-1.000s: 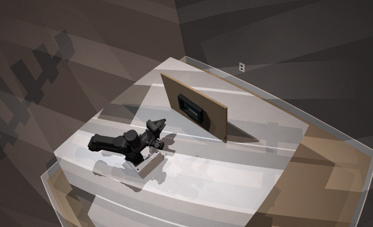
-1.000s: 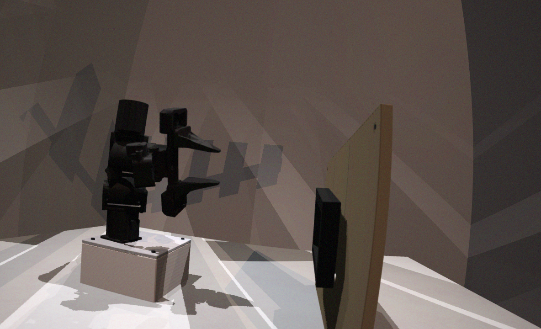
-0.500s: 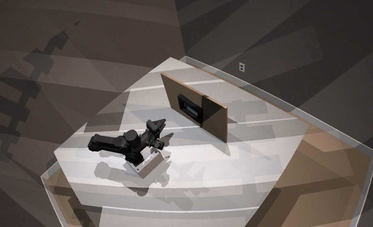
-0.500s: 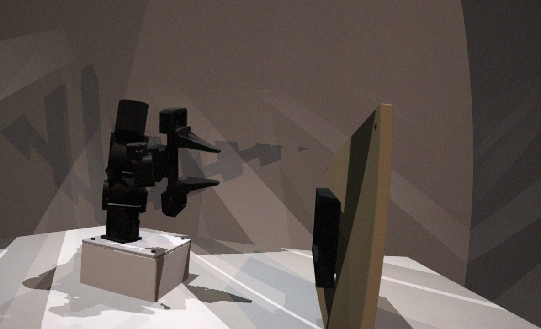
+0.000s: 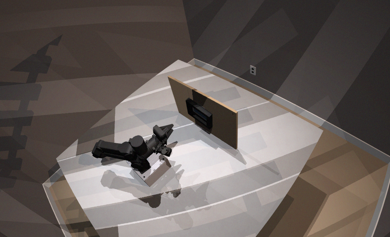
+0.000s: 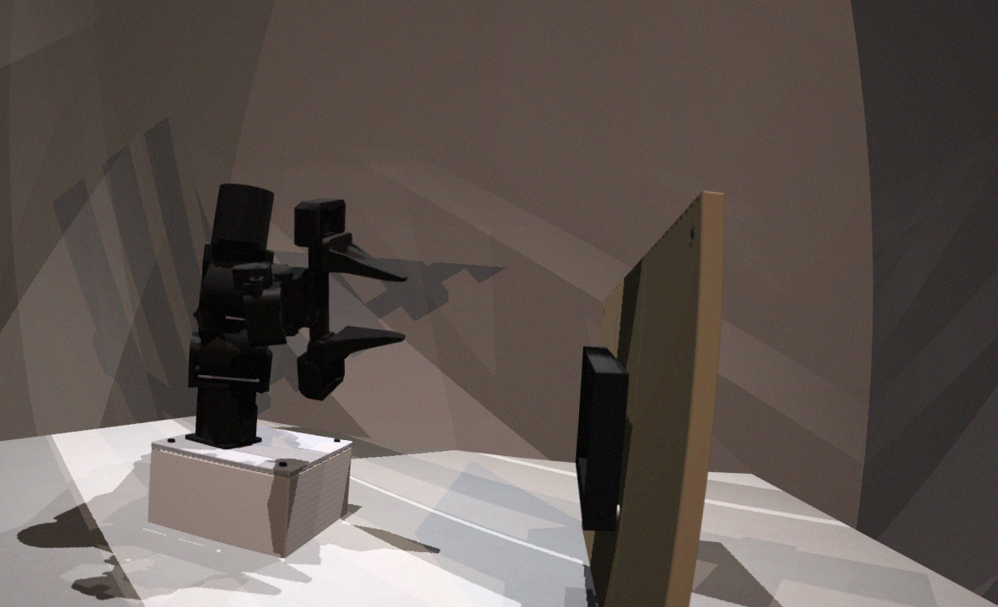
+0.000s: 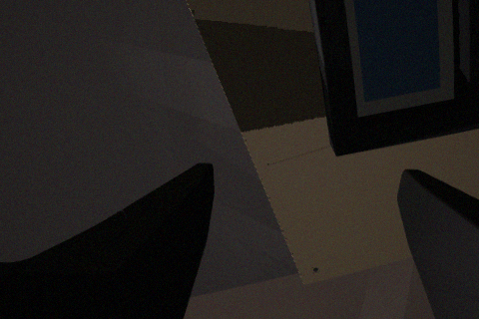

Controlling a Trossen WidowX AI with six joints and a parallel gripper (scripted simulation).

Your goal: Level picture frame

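My gripper tip is 190 mm short of the picture frame, 90 mm above it and 40 mm to the right of it. Also, from my gripper tip: wooden board 200 mm ahead, 100 mm below, 40 mm to the left.
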